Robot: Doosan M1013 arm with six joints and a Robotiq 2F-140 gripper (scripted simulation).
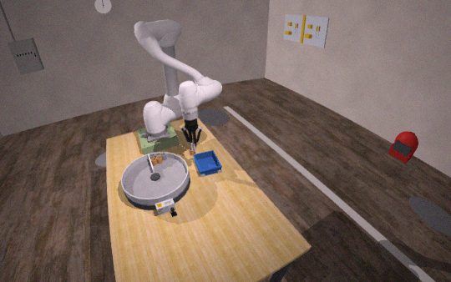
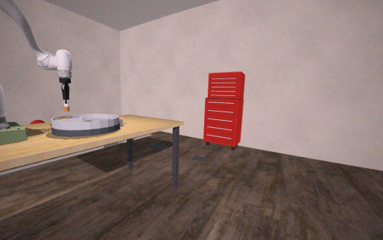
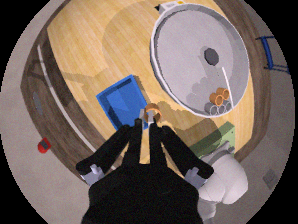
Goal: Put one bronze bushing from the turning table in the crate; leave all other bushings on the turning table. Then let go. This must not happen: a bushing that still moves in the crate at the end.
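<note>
Now: the blue crate 1 cm ahead of my hand, 7 cm to the left of it and 15 cm below it. Round my hand: round grey turning table: 6 cm ahead, 28 cm to the right, 12 cm below.
</note>
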